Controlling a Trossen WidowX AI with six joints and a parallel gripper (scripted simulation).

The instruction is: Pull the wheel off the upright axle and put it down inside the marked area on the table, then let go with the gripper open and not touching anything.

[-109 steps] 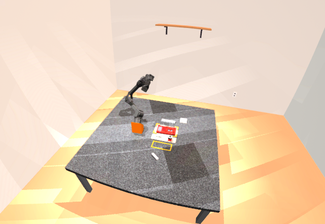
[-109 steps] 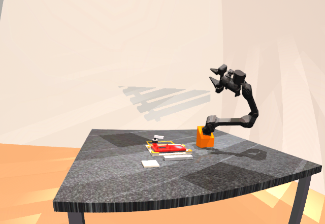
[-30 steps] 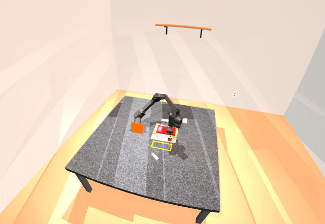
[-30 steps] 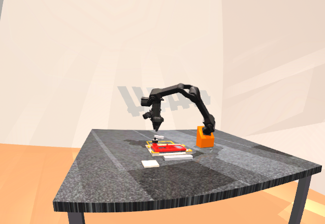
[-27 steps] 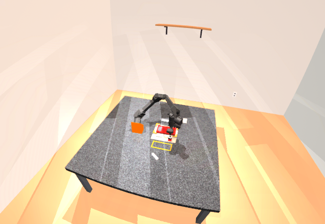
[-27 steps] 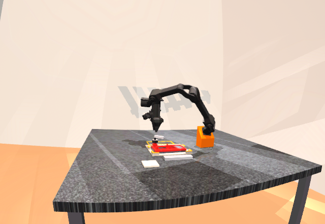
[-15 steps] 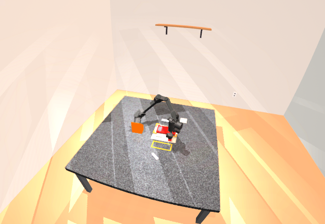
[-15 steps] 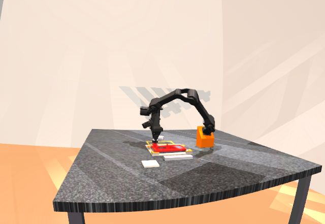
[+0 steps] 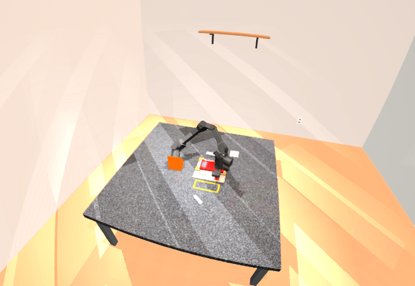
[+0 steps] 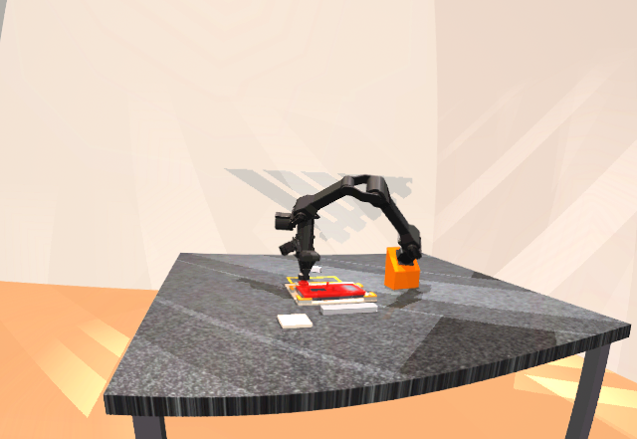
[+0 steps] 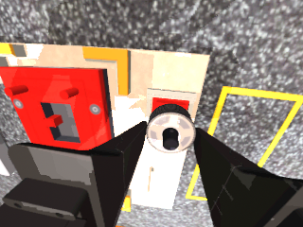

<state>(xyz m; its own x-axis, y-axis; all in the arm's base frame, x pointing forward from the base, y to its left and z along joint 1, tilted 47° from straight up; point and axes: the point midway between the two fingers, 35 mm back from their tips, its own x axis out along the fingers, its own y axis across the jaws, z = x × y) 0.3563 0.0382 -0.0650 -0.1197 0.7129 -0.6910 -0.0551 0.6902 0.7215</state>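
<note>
Now: the black wheel right at my gripper tip. Also, from my gripper tip: cream block 35 cm to the left, 8 cm ahead, 3 cm below; then white flat bar 27 cm to the left, 9 cm behind, 3 cm below.
</note>
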